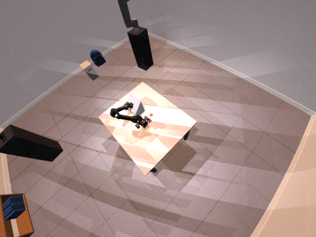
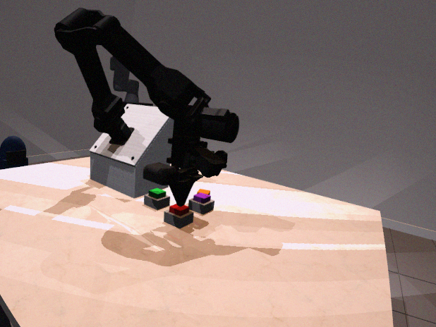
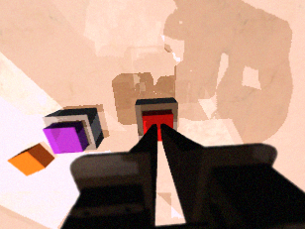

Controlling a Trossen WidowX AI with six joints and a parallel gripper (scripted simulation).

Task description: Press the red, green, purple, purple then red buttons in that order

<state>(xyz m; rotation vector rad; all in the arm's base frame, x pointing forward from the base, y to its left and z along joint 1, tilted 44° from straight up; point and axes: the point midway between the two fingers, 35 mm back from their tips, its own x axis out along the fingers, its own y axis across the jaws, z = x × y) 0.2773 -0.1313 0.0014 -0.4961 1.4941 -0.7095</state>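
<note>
The red button lies 1 cm below my gripper tip. Round my gripper tip: small orange block 4 cm behind, 18 cm to the left, 3 cm below; then purple button 10 cm to the left, 1 cm below; then green button 10 cm behind, 5 cm to the left, 1 cm below.
</note>
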